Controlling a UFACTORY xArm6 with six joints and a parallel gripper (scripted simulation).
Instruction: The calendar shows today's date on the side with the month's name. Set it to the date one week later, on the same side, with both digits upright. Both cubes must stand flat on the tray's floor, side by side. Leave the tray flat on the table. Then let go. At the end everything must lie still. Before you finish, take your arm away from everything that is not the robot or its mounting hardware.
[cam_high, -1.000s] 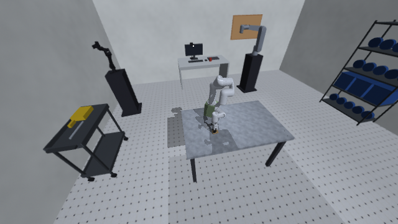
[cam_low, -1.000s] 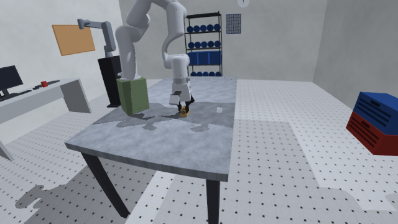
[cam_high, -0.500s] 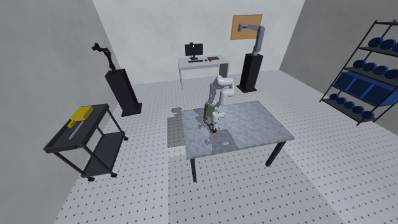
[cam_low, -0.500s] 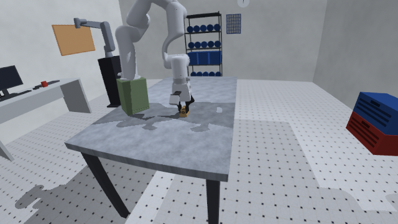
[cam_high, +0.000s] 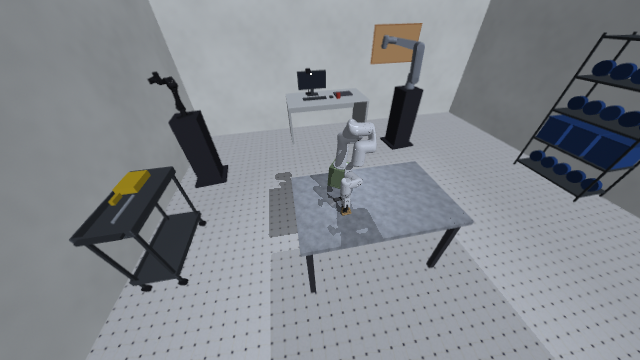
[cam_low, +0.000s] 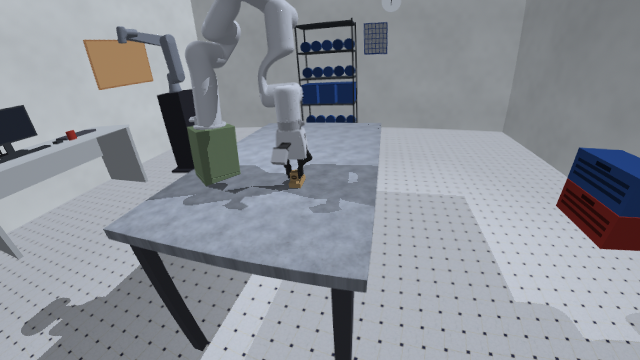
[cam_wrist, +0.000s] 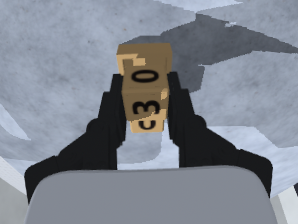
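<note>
My gripper is now 40 mm above the tray and 20 mm to the right of it.
</note>
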